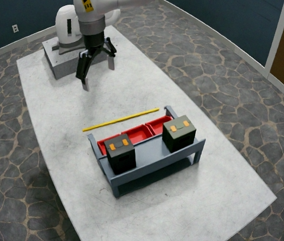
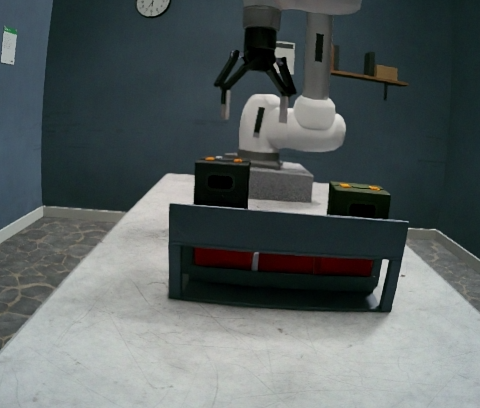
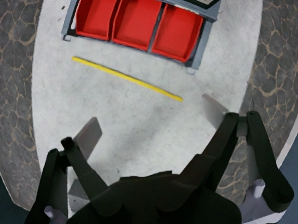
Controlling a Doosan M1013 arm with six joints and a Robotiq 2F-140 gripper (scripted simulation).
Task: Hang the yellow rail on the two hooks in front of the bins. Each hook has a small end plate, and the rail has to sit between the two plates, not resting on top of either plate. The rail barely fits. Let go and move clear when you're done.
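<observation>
Now: hand 29 cm above the yellow rail, 7 cm to the right of it and 1 cm past it. Round my hand: rack back panel 34 cm ahead, 16 cm below, 11 cm to the left.
</observation>
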